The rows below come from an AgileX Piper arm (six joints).
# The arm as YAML. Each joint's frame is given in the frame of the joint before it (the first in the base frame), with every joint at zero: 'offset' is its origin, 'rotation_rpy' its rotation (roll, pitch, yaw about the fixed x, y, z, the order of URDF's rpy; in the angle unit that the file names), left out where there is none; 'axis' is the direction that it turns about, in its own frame. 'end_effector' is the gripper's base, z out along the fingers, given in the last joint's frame.
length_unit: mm
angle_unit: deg
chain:
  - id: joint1
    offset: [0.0, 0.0, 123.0]
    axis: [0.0, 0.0, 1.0]
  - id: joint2
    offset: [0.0, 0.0, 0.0]
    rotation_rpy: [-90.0, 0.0, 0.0]
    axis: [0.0, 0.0, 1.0]
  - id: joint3
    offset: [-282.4, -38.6, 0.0]
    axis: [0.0, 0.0, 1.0]
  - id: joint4
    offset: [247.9, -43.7, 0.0]
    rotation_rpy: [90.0, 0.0, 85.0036]
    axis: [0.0, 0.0, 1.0]
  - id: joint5
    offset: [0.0, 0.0, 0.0]
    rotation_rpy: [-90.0, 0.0, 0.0]
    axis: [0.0, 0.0, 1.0]
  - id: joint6
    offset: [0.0, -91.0, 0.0]
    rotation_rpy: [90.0, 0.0, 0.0]
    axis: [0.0, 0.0, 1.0]
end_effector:
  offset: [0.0, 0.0, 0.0]
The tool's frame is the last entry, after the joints.
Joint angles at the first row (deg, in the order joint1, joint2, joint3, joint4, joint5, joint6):
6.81 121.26 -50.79 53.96 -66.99 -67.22
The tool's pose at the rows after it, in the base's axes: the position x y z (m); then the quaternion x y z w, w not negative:
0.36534 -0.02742 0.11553 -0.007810 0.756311 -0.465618 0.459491
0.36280 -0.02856 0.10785 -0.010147 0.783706 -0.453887 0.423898
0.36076 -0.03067 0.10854 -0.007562 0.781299 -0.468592 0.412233
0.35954 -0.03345 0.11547 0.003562 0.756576 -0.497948 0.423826
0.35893 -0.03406 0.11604 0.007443 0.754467 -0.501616 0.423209
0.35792 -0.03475 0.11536 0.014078 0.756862 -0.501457 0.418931
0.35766 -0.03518 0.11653 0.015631 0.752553 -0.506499 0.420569
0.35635 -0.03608 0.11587 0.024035 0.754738 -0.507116 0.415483
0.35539 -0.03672 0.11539 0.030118 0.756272 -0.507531 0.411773
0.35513 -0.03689 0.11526 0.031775 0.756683 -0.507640 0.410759
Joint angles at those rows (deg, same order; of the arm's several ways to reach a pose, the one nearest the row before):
6.81 120.64 -50.79 57.45 -66.94 -67.20
6.70 120.64 -50.79 60.79 -62.84 -70.10
6.70 120.64 -50.79 62.50 -63.96 -71.96
6.69 120.64 -50.79 62.38 -68.72 -71.70
6.70 120.64 -50.79 62.77 -69.27 -71.71
6.70 120.64 -50.79 63.71 -69.16 -71.71
6.69 120.64 -50.79 63.69 -69.96 -71.71
6.70 120.64 -50.79 64.85 -69.96 -71.71
6.70 120.64 -50.79 65.68 -69.96 -71.71
6.70 120.64 -50.79 65.91 -69.96 -71.71

